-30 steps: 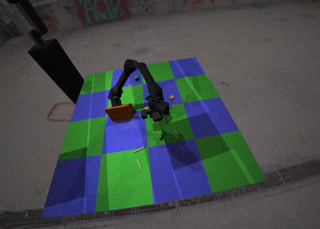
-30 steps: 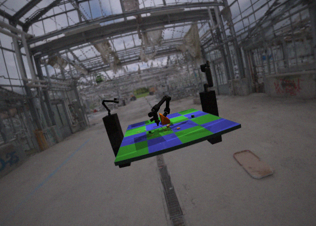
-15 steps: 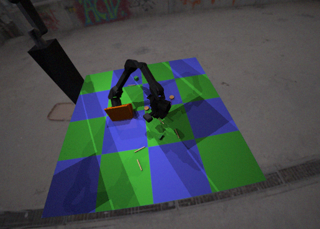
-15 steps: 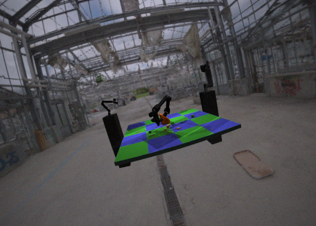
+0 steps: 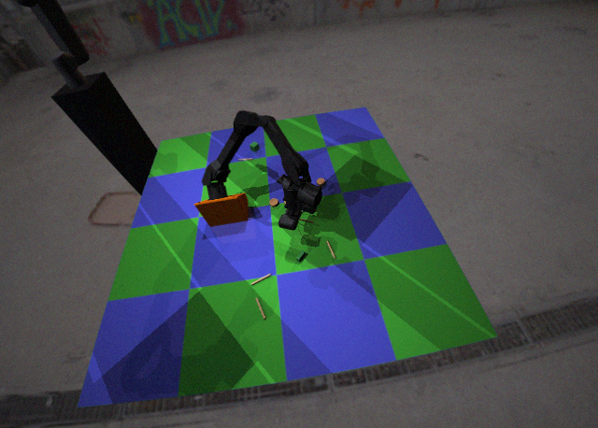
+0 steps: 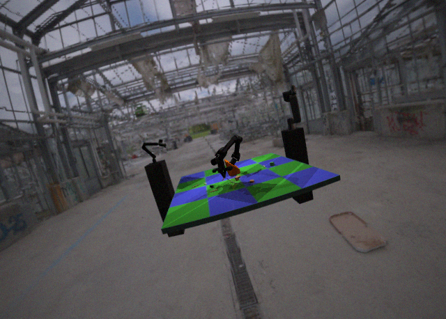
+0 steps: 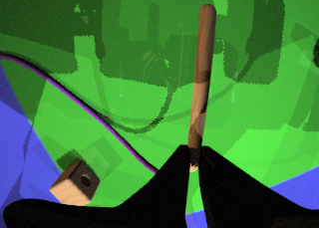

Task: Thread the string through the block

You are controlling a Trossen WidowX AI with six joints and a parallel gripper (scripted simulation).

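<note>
My gripper tip is now 1 cm to the left of the thin wooden stick and 1 cm short of it. From my gripper tip the other things lie so: round wooden button (22 cm to the left, 13 cm ahead, 5 cm below); purple string (right at my gripper tip); wooden block (12 cm to the left, 4 cm below, 3 cm behind).
</note>
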